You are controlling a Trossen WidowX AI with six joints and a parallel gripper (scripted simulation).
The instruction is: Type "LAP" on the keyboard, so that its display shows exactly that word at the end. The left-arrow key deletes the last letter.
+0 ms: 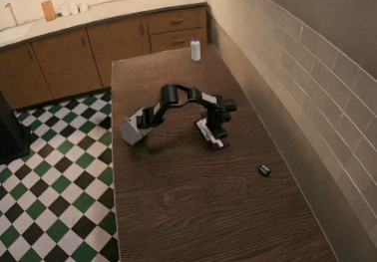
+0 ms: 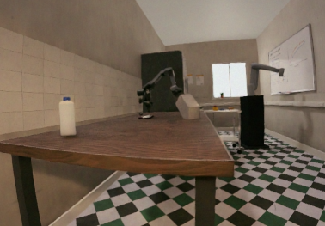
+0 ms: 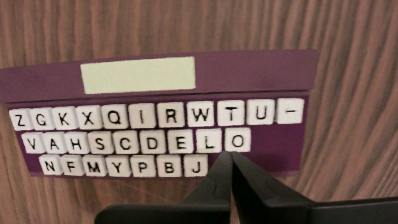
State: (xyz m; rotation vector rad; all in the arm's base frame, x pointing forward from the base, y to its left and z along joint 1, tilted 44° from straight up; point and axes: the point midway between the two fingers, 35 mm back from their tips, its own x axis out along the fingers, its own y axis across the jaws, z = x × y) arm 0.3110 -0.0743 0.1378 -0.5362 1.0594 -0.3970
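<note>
Right now my hand is 2 cm short of the left-arrow key, 4 cm to the left of it and 6 cm above it. Also, from my hand: white bottle 27 cm ahead, 80 cm to the left; then small dark object 13 cm ahead, 29 cm to the right, 6 cm below.
</note>
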